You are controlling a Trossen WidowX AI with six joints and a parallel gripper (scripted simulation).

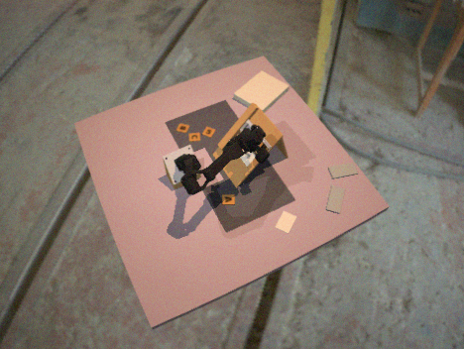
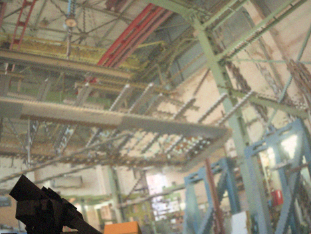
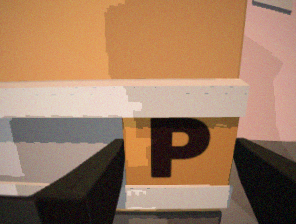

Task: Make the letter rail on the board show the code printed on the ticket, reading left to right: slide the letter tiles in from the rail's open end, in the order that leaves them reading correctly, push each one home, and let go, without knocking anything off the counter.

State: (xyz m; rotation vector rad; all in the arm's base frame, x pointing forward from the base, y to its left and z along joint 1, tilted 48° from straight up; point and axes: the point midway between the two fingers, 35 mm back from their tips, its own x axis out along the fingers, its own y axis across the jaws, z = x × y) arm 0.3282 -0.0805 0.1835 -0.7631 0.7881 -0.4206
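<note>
Now: gripper tip 60 mm past the white ticket, 50 mm to the right of it and 70 mm above it. From my gripper tip the other things lie so: orange tile (right at my gripper tip); then cream slab (340 mm ahead, 440 mm to the left, 160 mm below).
</note>
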